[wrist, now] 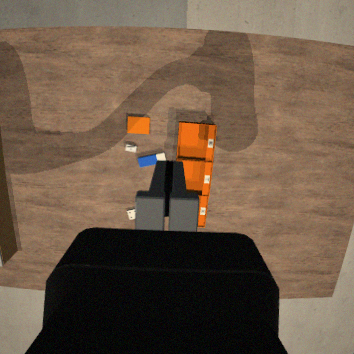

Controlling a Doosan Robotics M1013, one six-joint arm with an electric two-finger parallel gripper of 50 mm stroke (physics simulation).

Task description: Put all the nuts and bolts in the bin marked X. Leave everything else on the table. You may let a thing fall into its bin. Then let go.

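Places are measured from the arm's base along level axes (x ahead, y right, z down), in millimetres.
Pixels of known places: gripper, fingertip midpoint: point(168, 177).
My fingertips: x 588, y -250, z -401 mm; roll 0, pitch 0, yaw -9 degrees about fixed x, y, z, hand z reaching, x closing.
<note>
Ahead of a thing's pixels: the offset from my fingertips to its top centre. "pt": to the spot under its first point. Level surfaces: height alone.
My gripper point(168, 177) is shut with nothing between its fingers, above the table and just left of the bins. Three orange bins stand in a row: a far bin {pt dx +91, dy +4, dz +446 mm} point(212, 131), a middle bin {dx +71, dy +118, dz +435 mm} point(208, 169) and a near bin {pt dx +121, dy +225, dz +447 mm} point(202, 221). Each has a small white label on its right side; the marks are too small to read, so I cannot tell which is X. The far bin and the visible part of the middle bin show no contents. The fingers hide much of the near bin. No nut or bolt shows in the wrist view.
Left of the bins lie an orange block {dx -79, dy +27, dz +472 mm} point(138, 125), a small white piece with dark marks {dx -87, dy +84, dz +470 mm} point(131, 148), a blue block with a white end {dx -32, dy +102, dz +469 mm} point(147, 160) and a white domino {dx -43, dy +248, dz +474 mm} point(131, 214), partly near the gripper's body. A raised plate edge point(7, 220) stands at the far left of the wooden table {dz +482 mm} point(295, 200).
</note>
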